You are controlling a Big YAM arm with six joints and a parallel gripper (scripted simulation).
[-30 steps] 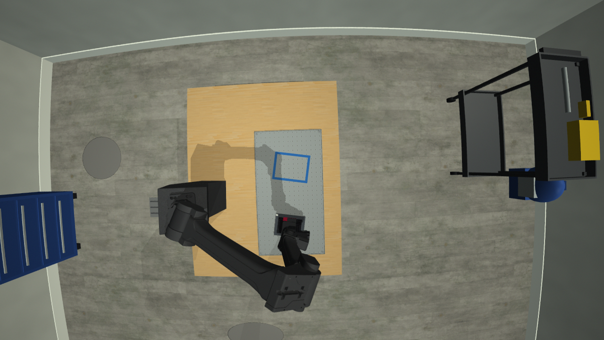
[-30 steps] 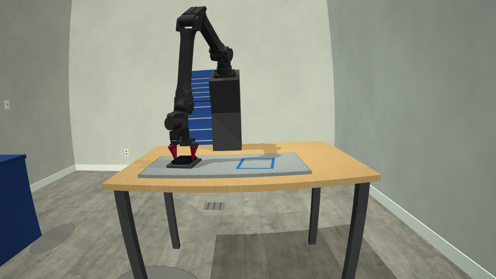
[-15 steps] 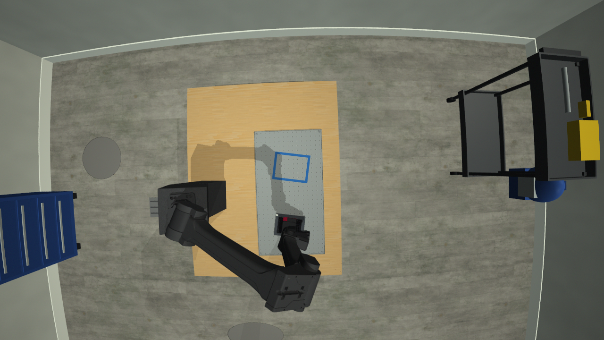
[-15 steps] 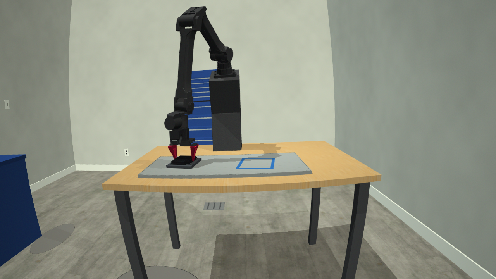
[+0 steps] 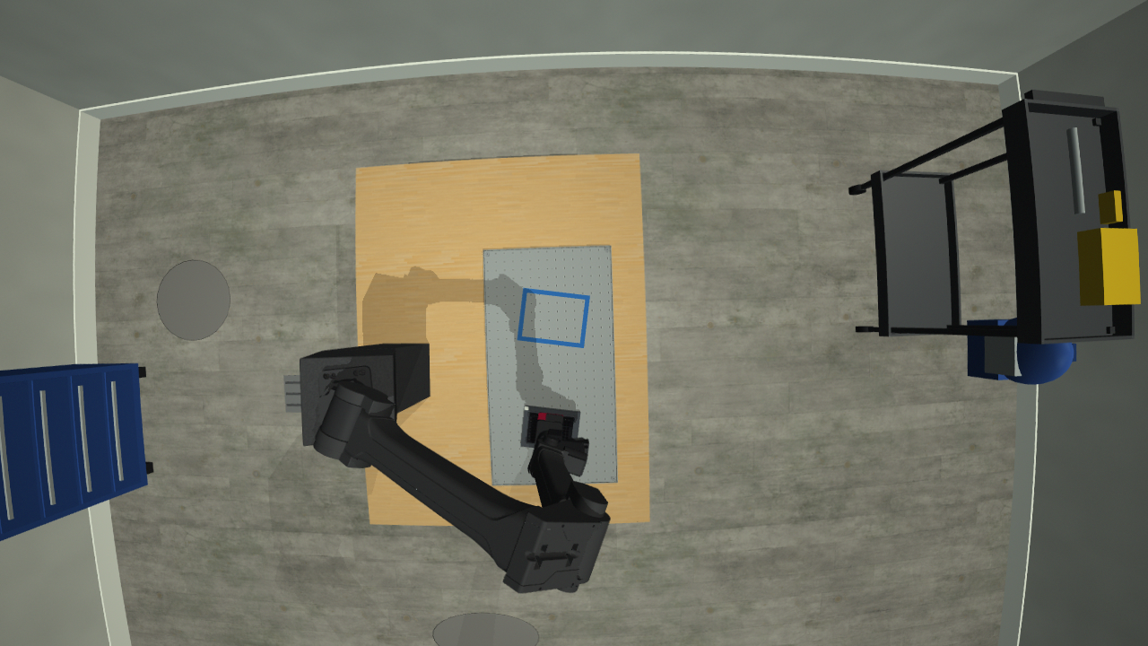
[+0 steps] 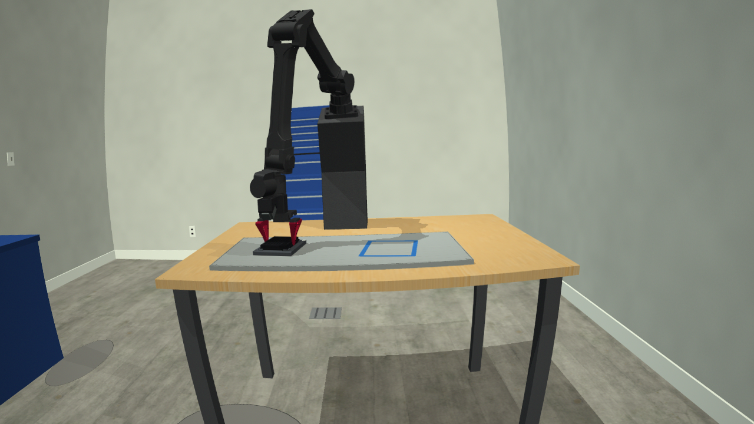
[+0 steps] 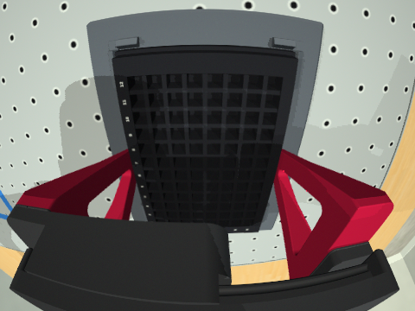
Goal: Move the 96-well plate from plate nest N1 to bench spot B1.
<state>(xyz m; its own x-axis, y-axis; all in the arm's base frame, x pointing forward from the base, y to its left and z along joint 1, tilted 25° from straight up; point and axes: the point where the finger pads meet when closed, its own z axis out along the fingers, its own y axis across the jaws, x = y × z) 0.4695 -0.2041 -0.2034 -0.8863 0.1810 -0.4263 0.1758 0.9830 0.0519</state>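
My gripper is now 2 cm above the dark plate nest. From my hand the other things lie so: black 96-well plate: right at my hand.
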